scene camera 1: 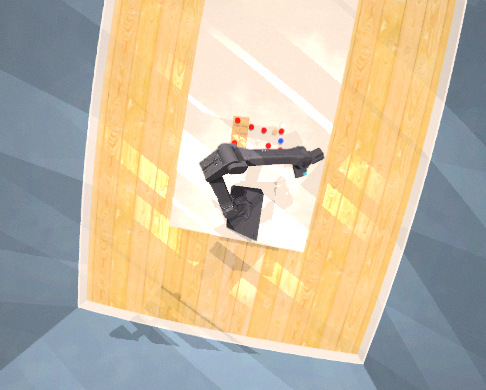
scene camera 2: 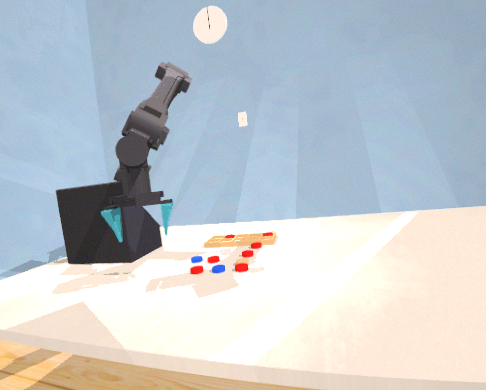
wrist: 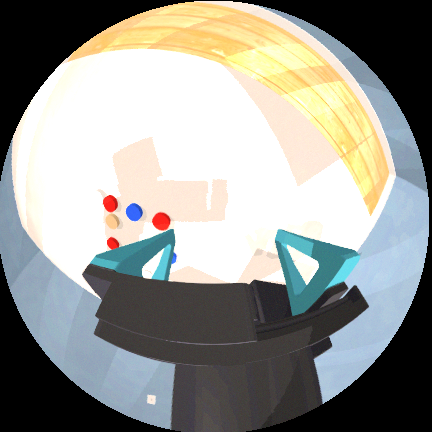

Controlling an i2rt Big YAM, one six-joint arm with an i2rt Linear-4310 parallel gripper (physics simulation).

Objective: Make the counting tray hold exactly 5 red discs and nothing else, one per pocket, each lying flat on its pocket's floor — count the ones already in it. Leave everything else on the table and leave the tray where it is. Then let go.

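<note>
The tan counting tray [scene camera 1: 241, 131] [scene camera 2: 240, 244] holds two red discs, one near the far end [scene camera 1: 237, 120] [scene camera 2: 268, 234] and another red disc [scene camera 1: 234, 143] [scene camera 2: 229, 236] nearer the arm. Several red discs lie loose beside it: one disc [scene camera 1: 251, 127] [scene camera 2: 256, 245] close to the tray, others [scene camera 1: 264, 130] [scene camera 2: 247, 253] [wrist: 113, 243] farther out. A red disc [scene camera 2: 196, 270] [wrist: 161, 221] lies nearest the left finger in the wrist view. My gripper [scene camera 2: 143, 238] [wrist: 226, 235] is open and empty, above the table, to the side of the discs. The arm hides part of the layout from above.
Two blue discs [scene camera 2: 218, 269] [scene camera 2: 196, 259] and a tan disc [scene camera 1: 274, 132] [scene camera 2: 242, 261] [wrist: 112, 221] lie among the loose red ones. Faint whitish shapes near them are hard to make out. The dark arm base [scene camera 1: 252, 220] stands near the table's edge.
</note>
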